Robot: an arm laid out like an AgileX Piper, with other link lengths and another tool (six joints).
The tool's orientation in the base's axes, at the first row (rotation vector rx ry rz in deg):
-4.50, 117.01, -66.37
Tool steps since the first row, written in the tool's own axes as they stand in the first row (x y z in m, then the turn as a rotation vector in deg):
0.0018, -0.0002, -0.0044, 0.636, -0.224, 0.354
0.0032, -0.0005, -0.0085, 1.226, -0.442, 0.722
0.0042, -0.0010, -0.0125, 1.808, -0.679, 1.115
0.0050, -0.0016, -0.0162, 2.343, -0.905, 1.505
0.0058, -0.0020, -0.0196, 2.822, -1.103, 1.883
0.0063, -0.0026, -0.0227, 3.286, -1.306, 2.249
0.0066, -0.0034, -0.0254, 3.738, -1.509, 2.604
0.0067, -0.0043, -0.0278, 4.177, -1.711, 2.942
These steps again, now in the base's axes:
-0.0042, 0.0023, 0.0004, -0.284, -0.636, -0.309
-0.0079, 0.0044, 0.0009, -0.525, -1.259, -0.600
-0.0113, 0.0066, 0.0019, -0.749, -1.908, -0.878
-0.0145, 0.0085, 0.0029, -0.940, -2.530, -1.137
-0.0173, 0.0103, 0.0037, -1.090, -3.104, -1.379
-0.0199, 0.0120, 0.0048, -1.240, -3.667, -1.606
-0.0221, 0.0133, 0.0060, -1.388, -4.217, -1.823
-0.0240, 0.0144, 0.0073, -1.537, -4.749, -2.027

